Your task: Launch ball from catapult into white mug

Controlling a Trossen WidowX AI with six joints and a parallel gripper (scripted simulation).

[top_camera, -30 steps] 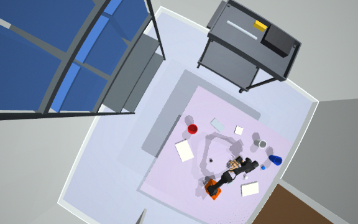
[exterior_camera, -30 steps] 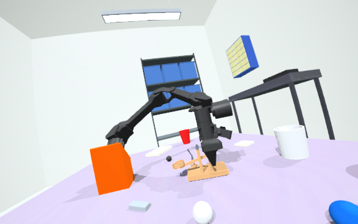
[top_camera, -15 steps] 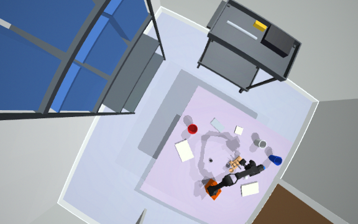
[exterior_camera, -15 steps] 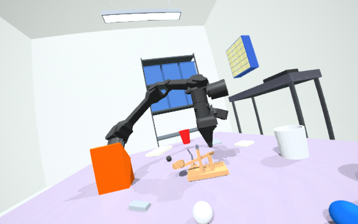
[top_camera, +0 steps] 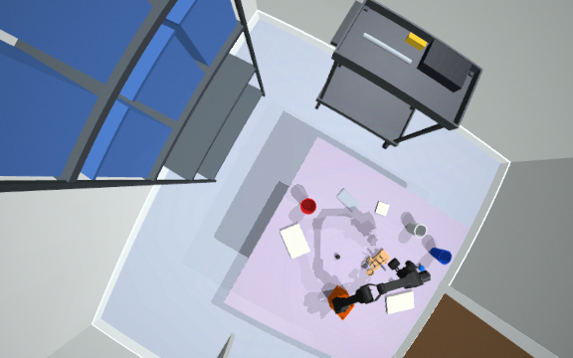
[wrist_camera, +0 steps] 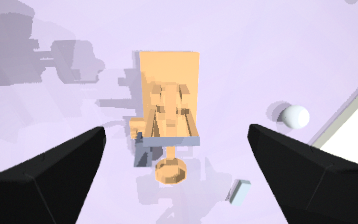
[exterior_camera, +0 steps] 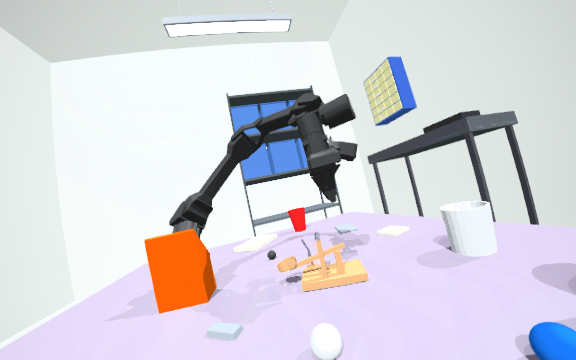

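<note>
Now: the dark ball 12 cm behind my gripper tip, 29 cm to the left of it and 16 cm below it. Round my gripper tip: white ball: 14 cm behind, 16 cm to the right, 16 cm below; then white mug: 27 cm ahead, 11 cm to the right, 15 cm below; then wooden catapult: 6 cm behind, 5 cm to the left, 12 cm below.
</note>
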